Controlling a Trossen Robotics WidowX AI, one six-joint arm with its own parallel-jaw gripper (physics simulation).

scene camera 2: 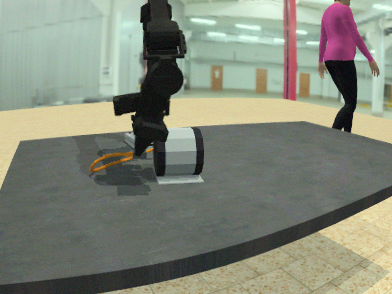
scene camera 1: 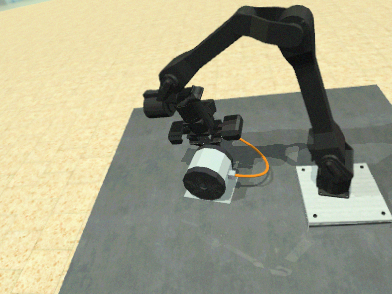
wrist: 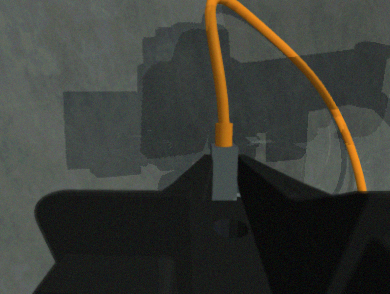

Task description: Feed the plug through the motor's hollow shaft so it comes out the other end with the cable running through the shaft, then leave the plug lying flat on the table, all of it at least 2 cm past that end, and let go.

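Places are measured from the arm's base along level axes (x down, y right, z back), in metres.
Pixels of known places: gripper, between the fingertips: [scene camera 2: 136,154] [wrist: 223,162]; arm's base, origin of its link: [scene camera 1: 333,186].
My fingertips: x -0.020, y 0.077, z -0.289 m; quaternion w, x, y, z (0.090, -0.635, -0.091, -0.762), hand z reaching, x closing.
Note:
For each thing: its top centre in the pictures, then the offset to it from my fingertips. Level surfaces: height alone.
- motor, centre of its top: [scene camera 2: 176,128] [scene camera 1: 206,157] dx -0.051, dy -0.088, dz +0.005 m
- grey plug, centre of its top: [wrist: 228,175] [scene camera 2: 139,150] dx -0.008, dy -0.005, dz +0.000 m
- dark grey table, height of its surface: dx +0.051 m
The motor [scene camera 1: 210,160] [scene camera 2: 180,151] is a white drum with black end caps, lying on its side on a thin white base plate. The front cap with its dark centre hole faces scene camera 1. My gripper [scene camera 2: 141,150] [wrist: 223,162] is shut on the grey plug [wrist: 225,172], right at the motor's rear cap and above the table. The plug's orange collar and the orange cable [scene camera 1: 267,162] [scene camera 2: 107,157] [wrist: 290,54] trail away behind it and loop round to a small white block on the motor's side. The plug's front end and the rear shaft opening are hidden by the fingers.
The arm's white mounting plate [scene camera 1: 342,212] stands on the dark grey table [scene camera 1: 150,240] [scene camera 2: 260,210], to the motor's right in scene camera 1. The cable loop bulges between motor and arm base. A person [scene camera 2: 342,40] stands beyond the table in scene camera 2.

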